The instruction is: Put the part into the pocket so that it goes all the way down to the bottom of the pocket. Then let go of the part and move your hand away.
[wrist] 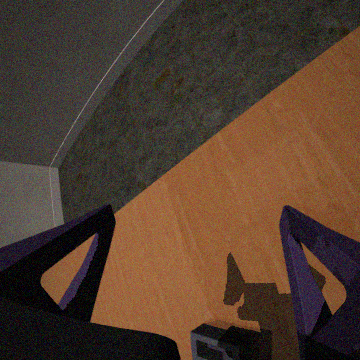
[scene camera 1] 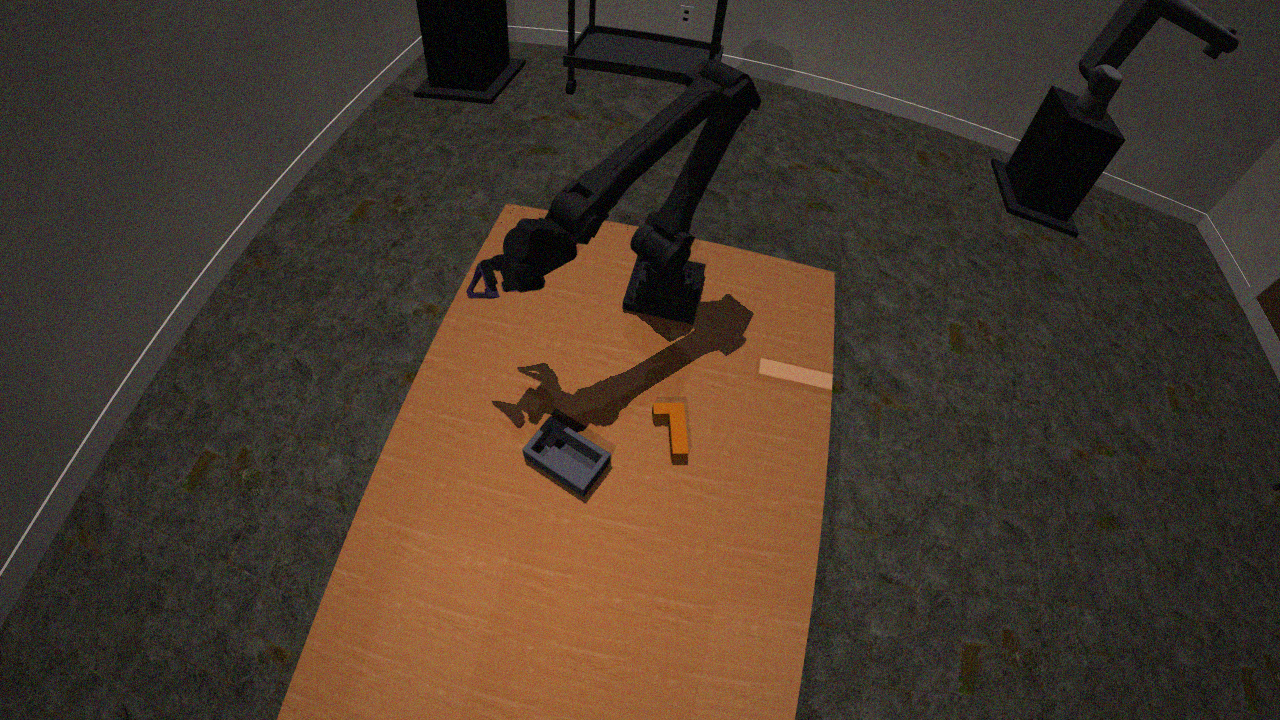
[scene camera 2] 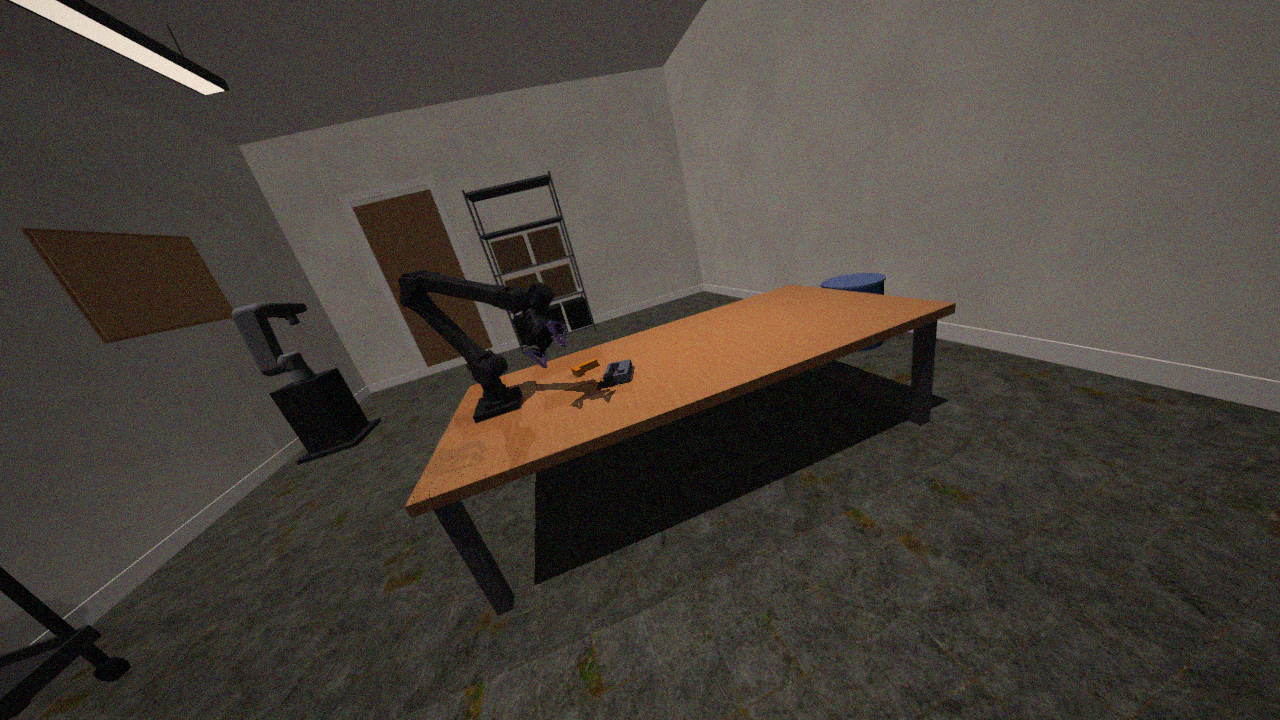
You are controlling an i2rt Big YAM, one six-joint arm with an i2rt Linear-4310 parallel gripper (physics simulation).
My gripper is open, with nothing in its grasp. An orange part sits on the table.
